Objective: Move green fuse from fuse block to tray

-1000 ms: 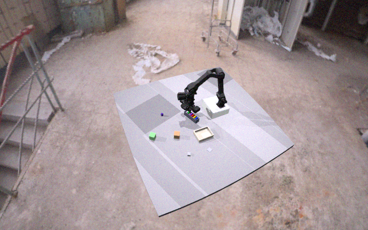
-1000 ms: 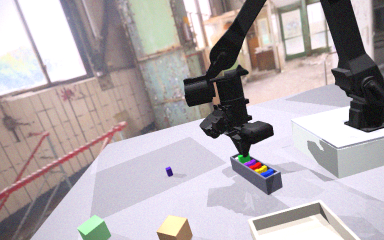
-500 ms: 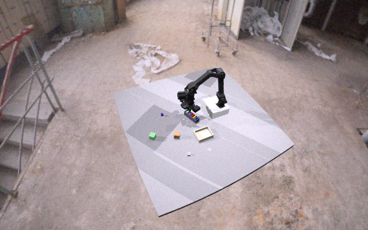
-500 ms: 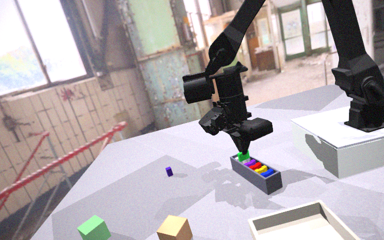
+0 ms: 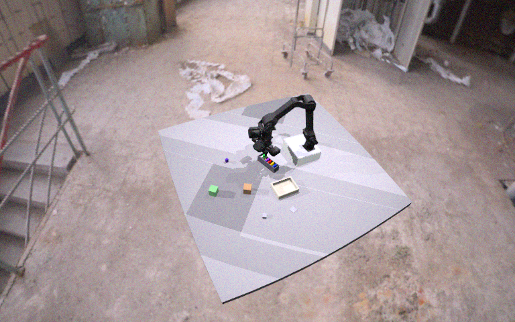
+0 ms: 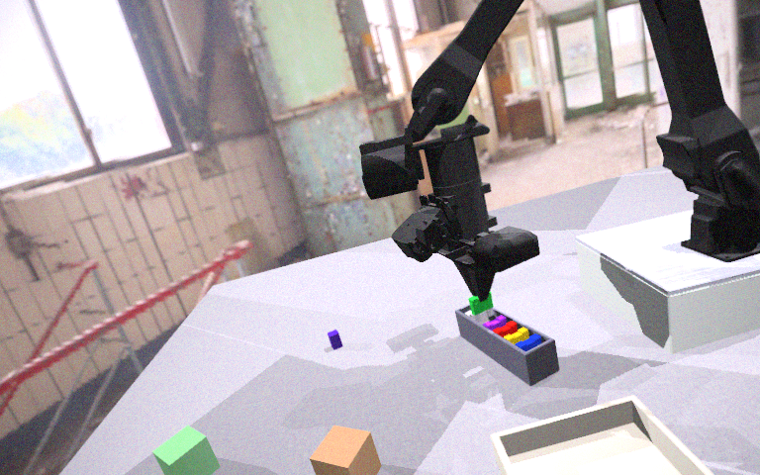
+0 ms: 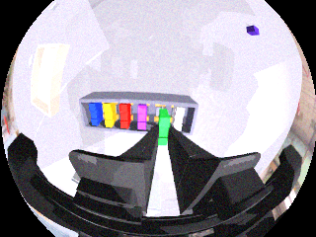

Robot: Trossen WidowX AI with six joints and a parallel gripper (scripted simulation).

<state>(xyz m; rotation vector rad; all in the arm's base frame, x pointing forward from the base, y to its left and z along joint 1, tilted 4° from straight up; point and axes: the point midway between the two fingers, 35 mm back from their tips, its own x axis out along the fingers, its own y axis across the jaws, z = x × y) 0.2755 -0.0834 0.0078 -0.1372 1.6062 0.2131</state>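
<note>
Now: the cream tray 24 cm to the left of my gripper tip, 6 cm below it and 1 cm ahead of it. From my gripper tip the other things lie so: green fuse: 1 cm below; small purple block: 20 cm ahead, 11 cm to the right, 5 cm below; tan cube: 20 cm ahead, 15 cm to the left, 4 cm below.
</note>
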